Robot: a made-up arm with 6 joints. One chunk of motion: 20 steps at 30 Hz.
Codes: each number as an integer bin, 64 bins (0 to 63) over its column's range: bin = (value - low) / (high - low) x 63, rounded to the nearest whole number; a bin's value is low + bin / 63 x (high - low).
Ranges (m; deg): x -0.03..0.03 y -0.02..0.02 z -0.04..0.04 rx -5..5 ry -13..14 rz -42..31
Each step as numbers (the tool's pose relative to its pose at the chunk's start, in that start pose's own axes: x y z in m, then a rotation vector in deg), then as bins.
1 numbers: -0.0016 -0.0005 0.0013 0.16 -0.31 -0.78
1 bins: 30 31 33 33 30 36
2 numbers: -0.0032 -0.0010 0.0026 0.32 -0.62 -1.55
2 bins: 28 30 34 34 29 35
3 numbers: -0.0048 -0.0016 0.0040 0.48 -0.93 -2.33
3 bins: 26 29 35 35 28 34
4 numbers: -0.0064 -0.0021 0.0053 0.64 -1.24 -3.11
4 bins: 25 28 36 36 27 34
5 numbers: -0.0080 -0.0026 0.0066 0.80 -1.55 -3.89
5 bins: 23 27 37 37 27 33
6 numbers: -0.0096 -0.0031 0.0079 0.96 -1.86 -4.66
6 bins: 21 27 38 38 26 32
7 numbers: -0.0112 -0.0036 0.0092 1.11 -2.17 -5.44
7 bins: 20 26 39 38 25 32
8 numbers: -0.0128 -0.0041 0.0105 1.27 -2.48 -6.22
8 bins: 18 25 40 40 25 31
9 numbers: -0.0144 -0.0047 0.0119 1.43 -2.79 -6.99
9 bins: 16 24 41 41 24 30
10 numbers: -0.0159 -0.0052 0.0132 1.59 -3.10 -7.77
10 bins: 15 23 42 42 23 30
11 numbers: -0.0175 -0.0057 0.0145 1.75 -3.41 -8.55
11 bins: 13 23 43 43 22 29
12 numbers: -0.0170 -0.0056 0.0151 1.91 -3.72 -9.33
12 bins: 14 23 43 44 22 28
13 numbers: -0.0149 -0.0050 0.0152 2.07 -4.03 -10.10
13 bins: 16 24 43 45 21 28
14 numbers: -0.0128 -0.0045 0.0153 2.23 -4.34 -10.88
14 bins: 18 24 44 46 20 27
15 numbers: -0.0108 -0.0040 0.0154 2.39 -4.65 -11.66
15 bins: 20 25 44 47 19 26
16 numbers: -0.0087 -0.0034 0.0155 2.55 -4.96 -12.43
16 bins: 22 26 44 48 19 26
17 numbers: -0.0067 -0.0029 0.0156 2.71 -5.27 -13.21
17 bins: 24 27 44 49 18 25
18 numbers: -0.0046 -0.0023 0.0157 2.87 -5.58 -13.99
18 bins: 27 28 44 50 17 24
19 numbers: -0.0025 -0.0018 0.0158 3.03 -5.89 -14.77
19 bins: 29 29 44 51 17 23
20 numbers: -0.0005 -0.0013 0.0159 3.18 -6.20 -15.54
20 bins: 31 29 44 52 16 23
